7 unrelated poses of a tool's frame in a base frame.
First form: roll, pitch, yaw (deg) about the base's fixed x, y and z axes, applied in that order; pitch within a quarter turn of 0, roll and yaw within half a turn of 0; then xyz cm.
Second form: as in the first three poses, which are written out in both.
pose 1, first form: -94.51, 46.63, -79.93, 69.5, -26.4, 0.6
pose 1, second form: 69.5, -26.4, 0.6, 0.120, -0.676, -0.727, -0.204, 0.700, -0.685
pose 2, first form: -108.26, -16.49, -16.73, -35.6, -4.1, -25.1
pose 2, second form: -35.6, -4.1, -25.1, 0.918, -0.276, 0.284, 0.168, -0.378, -0.911
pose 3, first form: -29.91, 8.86, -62.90, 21.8, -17.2, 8.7
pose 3, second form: 21.8, -17.2, 8.7, 0.450, -0.880, -0.154, 0.737, 0.463, -0.493
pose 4, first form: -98.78, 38.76, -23.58, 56.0, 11.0, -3.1
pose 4, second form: 56.0, 11.0, -3.1, 0.715, -0.312, -0.626, -0.628, 0.108, -0.771
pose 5, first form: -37.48, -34.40, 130.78, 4.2, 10.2, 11.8
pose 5, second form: 4.2, 10.2, 11.8, -0.539, 0.625, 0.565, -0.825, -0.258, -0.502
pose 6, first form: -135.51, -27.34, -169.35, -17.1, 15.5, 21.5
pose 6, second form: -17.1, 15.5, 21.5, -0.873, -0.164, 0.459, -0.448, 0.642, -0.623
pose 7, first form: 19.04, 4.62, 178.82, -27.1, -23.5, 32.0
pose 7, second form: -27.1, -23.5, 32.0, -0.997, 0.021, -0.081, -0.046, -0.945, 0.325
